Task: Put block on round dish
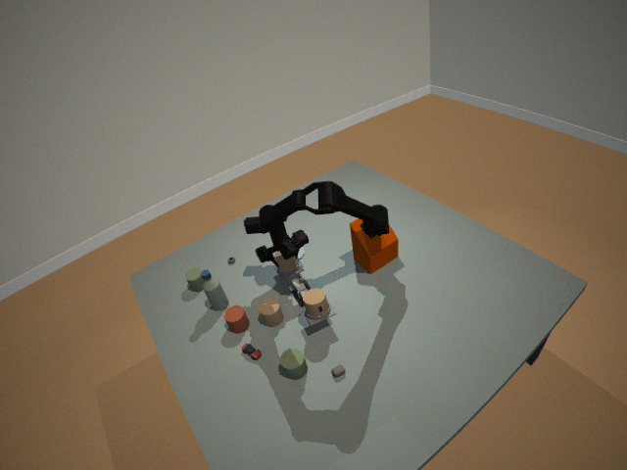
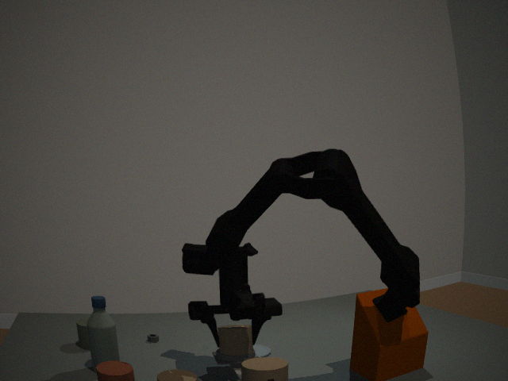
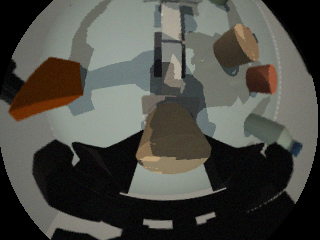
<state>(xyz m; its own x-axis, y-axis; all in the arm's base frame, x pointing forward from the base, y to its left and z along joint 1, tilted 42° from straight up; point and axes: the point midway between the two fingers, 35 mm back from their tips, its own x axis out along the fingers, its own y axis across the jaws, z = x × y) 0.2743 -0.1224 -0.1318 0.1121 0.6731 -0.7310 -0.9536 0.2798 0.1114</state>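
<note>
The grey block is 10 mm below my gripper tip. The rest, counted from my gripper tip: red cylinder 270 mm ahead, 40 mm to the left, 20 mm below; then pale round dish 80 mm behind, 80 mm to the right, 60 mm below; then balance 40 mm ahead, 130 mm to the left, 20 mm below.
</note>
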